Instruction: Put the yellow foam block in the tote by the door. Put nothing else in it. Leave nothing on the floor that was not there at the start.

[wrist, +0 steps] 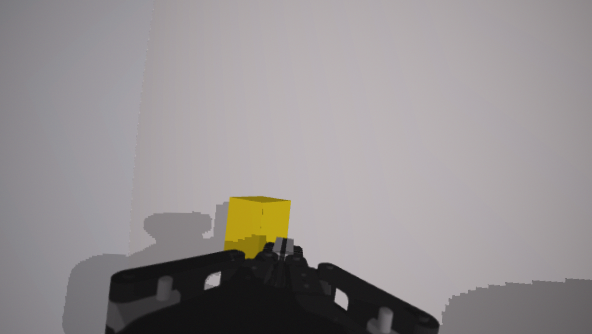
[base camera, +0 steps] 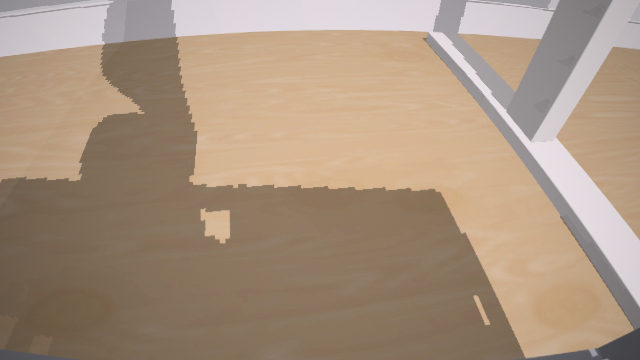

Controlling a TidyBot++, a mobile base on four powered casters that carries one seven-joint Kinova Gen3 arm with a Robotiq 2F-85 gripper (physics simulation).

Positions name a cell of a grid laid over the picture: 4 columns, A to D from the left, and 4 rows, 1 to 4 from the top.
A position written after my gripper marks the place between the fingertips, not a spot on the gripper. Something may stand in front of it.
Scene:
My gripper shows in the wrist view (B4); in the base camera view it is out of frame. A yellow foam block shows in the wrist view (B3); in the base camera view it is out of frame.

